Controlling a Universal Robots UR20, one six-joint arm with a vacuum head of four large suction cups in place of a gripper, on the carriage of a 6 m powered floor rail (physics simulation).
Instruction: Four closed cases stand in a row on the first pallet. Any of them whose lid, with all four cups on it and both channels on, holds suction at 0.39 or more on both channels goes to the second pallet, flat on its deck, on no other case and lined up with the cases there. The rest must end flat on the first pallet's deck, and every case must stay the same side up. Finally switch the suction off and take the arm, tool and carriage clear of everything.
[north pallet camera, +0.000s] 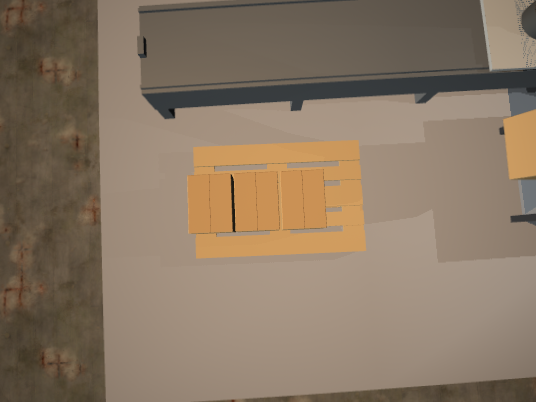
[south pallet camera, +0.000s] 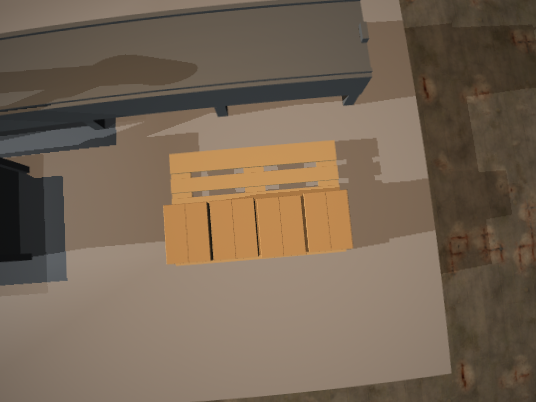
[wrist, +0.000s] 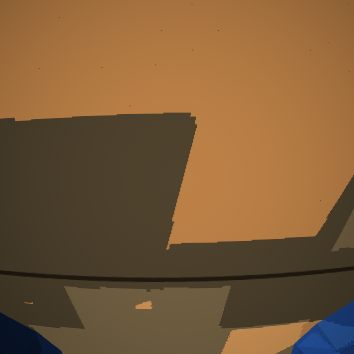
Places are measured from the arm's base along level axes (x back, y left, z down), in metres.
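Pixels of known places: hand at its tool point: (wrist: 171, 251).
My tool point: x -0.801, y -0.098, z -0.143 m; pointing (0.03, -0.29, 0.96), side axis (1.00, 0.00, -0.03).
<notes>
Ahead of a thing's pixels: the offset from my tool point to its top centre. "pt": to the spot under its first point. Level surfaces: height alone.
Three closed cases (north pallet camera: 199, 204) @[dz +0.322, dx -0.217, dy -1.789 m] (north pallet camera: 245, 202) @[dz +0.322, dx -0.224, dy -1.487 m] (north pallet camera: 314, 199) stand in a row on the first pallet (north pallet camera: 280, 246), with bare deck at its right end. A dark gap shows between the left and middle ones. Several cases (south pallet camera: 175, 235) (south pallet camera: 220, 230) (south pallet camera: 270, 227) (south pallet camera: 338, 220) stand in a row along the near side of the second pallet (south pallet camera: 250, 152). Another case @[pt dz +0.063, dx -0.013, dy -0.185 m] (north pallet camera: 522, 145) shows partly at the right edge of the north view. My vacuum head (wrist: 178, 335) has two blue cups in the wrist view, on a case lid @[pt dz -0.030, dx +0.016, dy -0.037 m] (wrist: 260, 150). The other cups and the case's underside are hidden.
The long rail (north pallet camera: 300, 45) (south pallet camera: 280, 55) runs behind both pallets. Part of the carriage (north pallet camera: 507, 35) and a dark arm part (north pallet camera: 530, 20) show at the north view's top right. A dark structure (south pallet camera: 10, 215) stands at the south view's left edge, by a blue-grey floor plate @[dz +0.713 m] (south pallet camera: 50, 225).
</notes>
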